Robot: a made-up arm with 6 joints.
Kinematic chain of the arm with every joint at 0, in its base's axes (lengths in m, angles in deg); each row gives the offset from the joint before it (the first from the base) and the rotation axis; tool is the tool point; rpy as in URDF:
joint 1: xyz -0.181 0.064 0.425 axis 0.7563 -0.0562 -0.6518
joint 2: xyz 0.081 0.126 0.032 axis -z
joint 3: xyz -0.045 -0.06 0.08 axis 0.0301 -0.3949 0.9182
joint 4: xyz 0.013 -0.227 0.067 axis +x
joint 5: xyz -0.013 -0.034 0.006 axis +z
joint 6: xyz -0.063 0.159 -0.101 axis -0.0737 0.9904 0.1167
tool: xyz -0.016 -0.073 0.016 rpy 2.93 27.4 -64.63
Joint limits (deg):
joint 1: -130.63..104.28
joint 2: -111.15..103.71
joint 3: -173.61..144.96
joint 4: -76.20..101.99
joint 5: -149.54..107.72
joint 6: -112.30..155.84
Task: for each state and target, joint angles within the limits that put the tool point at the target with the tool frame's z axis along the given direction. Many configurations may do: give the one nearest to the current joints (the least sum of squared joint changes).
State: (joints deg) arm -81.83 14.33 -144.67 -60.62 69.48 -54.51
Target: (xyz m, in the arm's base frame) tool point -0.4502 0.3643 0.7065 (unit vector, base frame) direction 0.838 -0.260 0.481
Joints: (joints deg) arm -46.33 0.29 -119.20 -60.43 77.41 -27.74
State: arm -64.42 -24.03 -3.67 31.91 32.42 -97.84
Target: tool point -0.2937 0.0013 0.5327 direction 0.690 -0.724 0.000
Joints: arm -95.24 20.74 -12.50 60.73 80.35 -101.56
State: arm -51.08 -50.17 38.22 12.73 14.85 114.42
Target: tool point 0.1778 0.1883 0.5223 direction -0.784 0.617 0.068
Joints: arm -1.60 -69.70 55.10 -13.29 37.82 87.14
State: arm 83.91 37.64 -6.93 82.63 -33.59 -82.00
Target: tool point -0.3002 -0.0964 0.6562 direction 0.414 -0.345 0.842
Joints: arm 104.28 61.73 -32.57 82.22 -23.44 -90.05
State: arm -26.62 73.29 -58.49 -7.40 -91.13 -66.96
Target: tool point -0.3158 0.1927 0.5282 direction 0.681 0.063 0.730
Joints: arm 0.29 58.45 -61.24 19.04 -78.23 -61.80
